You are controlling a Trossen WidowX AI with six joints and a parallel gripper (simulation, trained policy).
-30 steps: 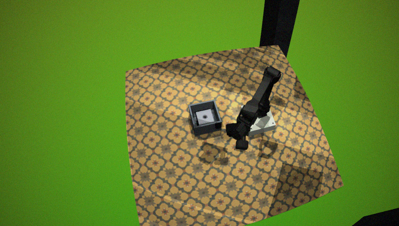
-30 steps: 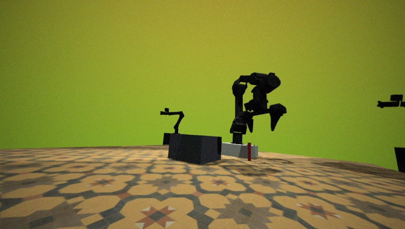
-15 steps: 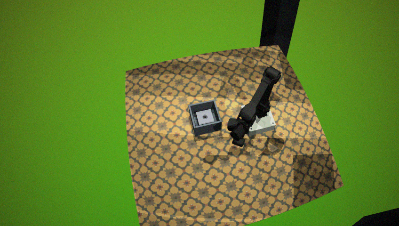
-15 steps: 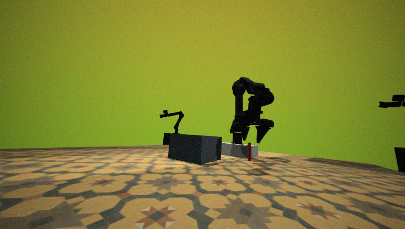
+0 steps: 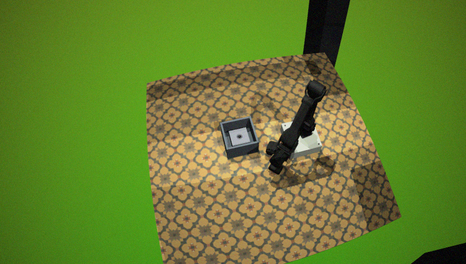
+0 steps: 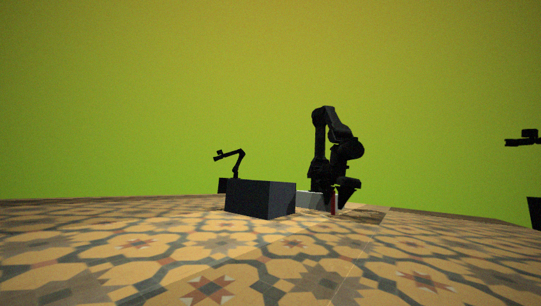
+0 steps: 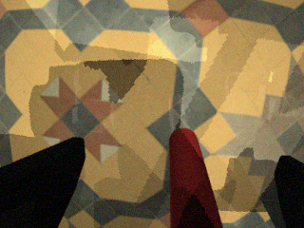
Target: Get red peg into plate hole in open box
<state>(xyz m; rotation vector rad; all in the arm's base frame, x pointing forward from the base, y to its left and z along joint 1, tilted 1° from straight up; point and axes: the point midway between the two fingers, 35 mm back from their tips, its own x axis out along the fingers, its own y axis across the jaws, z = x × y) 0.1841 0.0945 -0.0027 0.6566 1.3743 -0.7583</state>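
My gripper tip is now 20 cm to the left of the grey plate, 14 cm short of it and 2 cm below it. Also, from my gripper tip: red peg 1 cm above; dark box 20 cm to the right, 14 cm ahead.
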